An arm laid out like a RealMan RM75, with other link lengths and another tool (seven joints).
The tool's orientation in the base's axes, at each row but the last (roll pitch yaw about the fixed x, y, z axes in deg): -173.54 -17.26 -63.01; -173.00 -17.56 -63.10; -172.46 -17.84 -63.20; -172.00 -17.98 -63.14; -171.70 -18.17 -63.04; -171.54 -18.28 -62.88; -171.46 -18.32 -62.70; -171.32 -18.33 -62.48; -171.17 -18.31 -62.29; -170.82 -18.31 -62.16; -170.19 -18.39 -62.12; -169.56 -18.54 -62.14
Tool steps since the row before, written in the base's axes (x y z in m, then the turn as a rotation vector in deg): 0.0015 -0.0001 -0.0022 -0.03 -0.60 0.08; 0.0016 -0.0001 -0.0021 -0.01 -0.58 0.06; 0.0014 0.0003 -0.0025 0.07 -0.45 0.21; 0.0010 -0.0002 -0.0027 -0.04 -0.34 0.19; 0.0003 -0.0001 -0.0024 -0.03 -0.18 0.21; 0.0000 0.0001 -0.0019 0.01 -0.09 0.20; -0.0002 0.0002 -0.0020 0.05 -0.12 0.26; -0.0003 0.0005 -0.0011 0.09 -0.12 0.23; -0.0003 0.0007 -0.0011 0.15 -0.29 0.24; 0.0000 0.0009 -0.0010 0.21 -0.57 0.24; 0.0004 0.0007 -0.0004 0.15 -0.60 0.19; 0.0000 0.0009 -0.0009 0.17 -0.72 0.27
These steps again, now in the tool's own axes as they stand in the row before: 0.0001 -0.0010 0.0025 0.52 0.31 0.04; 0.0001 -0.0011 0.0024 0.51 0.28 0.06; -0.0004 -0.0010 0.0027 0.48 0.13 -0.09; -0.0002 -0.0004 0.0028 0.33 0.17 -0.12; -0.0005 0.0001 0.0024 0.21 0.09 -0.17; -0.0007 0.0002 0.0018 0.14 0.01 -0.17; -0.0009 0.0004 0.0018 0.20 -0.02 -0.21; -0.0009 0.0002 0.0008 0.21 -0.05 -0.17; -0.0011 0.0001 0.0008 0.39 -0.02 -0.12; -0.0011 -0.0003 0.0008 0.65 0.07 -0.05; -0.0005 -0.0006 0.0004 0.63 0.15 -0.02; -0.0010 -0.0003 0.0007 0.76 0.18 -0.06
